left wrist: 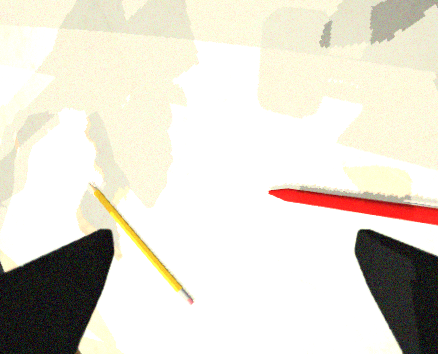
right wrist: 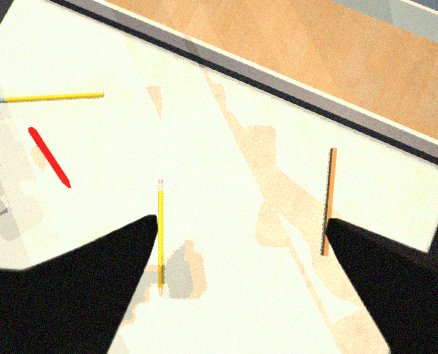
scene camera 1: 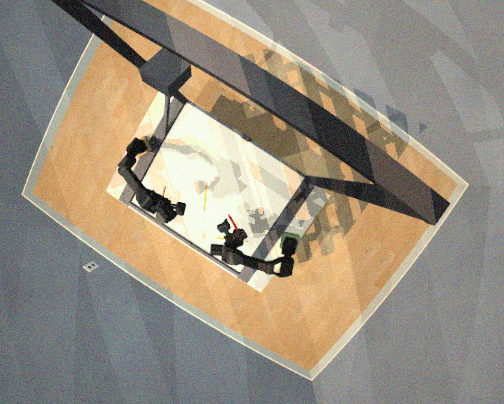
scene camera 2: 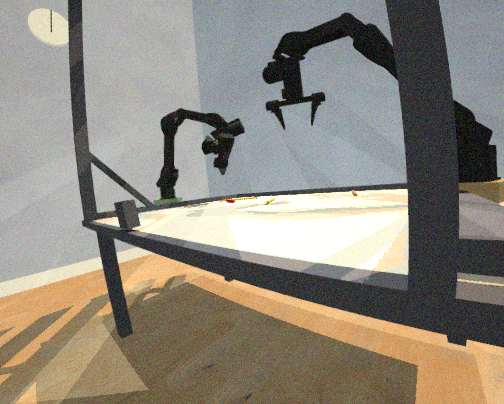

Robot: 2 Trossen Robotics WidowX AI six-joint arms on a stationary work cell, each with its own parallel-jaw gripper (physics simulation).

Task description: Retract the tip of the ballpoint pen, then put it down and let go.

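Pixels of known places: left gripper, fingertip midpoint: (left wrist: 235, 241) (scene camera 1: 230, 224) (scene camera 2: 224, 167); right gripper, fingertip midpoint: (right wrist: 241, 224) (scene camera 2: 298, 127); left arm's base, link origin: (scene camera 1: 289, 242) (scene camera 2: 168, 198); right arm's base, link origin: (scene camera 1: 141, 146) (scene camera 2: 473, 181).
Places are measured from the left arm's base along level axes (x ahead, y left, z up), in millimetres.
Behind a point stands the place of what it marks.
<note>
A red pen-like thing with a tapered end (scene camera 1: 232, 221) {x 365, y -44, z -29 mm} (scene camera 2: 230, 201) {x 368, y -54, z -33 mm} (left wrist: 360, 205) {x 354, y -29, z -28 mm} (right wrist: 49, 156) {x 361, y -31, z -29 mm} lies flat on the white table top. Whether a ballpoint tip sticks out of it is too small to tell. My left gripper (scene camera 2: 222, 172) {x 361, y -60, z 103 mm} (left wrist: 235, 241) {x 361, y -60, z 103 mm} is open and empty above the table. In the left wrist view the red pen lies beyond the right fingertip and runs out of the picture at the right. My right gripper (scene camera 2: 298, 126) {x 665, y -91, z 201 mm} (right wrist: 241, 224) {x 665, y -91, z 201 mm} is open and empty, high above the table; the red pen is at the far left of its wrist view.
A yellow pencil (scene camera 1: 205, 197) {x 556, y -152, z -31 mm} (scene camera 2: 270, 201) {x 563, y -163, z -35 mm} (left wrist: 140, 245) {x 555, y -141, z -32 mm} (right wrist: 160, 220) {x 556, y -125, z -31 mm} lies near the pen. Another yellow stick (right wrist: 60, 96) {x 364, y 74, z -31 mm} lies on the pen's other side. A thin orange stick (scene camera 1: 164, 191) {x 820, y -133, z -34 mm} (scene camera 2: 354, 193) {x 824, y -119, z -33 mm} (right wrist: 333, 185) {x 833, y -50, z -31 mm} lies farther off. Dark frame posts (scene camera 2: 426, 150) {x 783, y -711, z 30 mm} stand at the table's edge.
</note>
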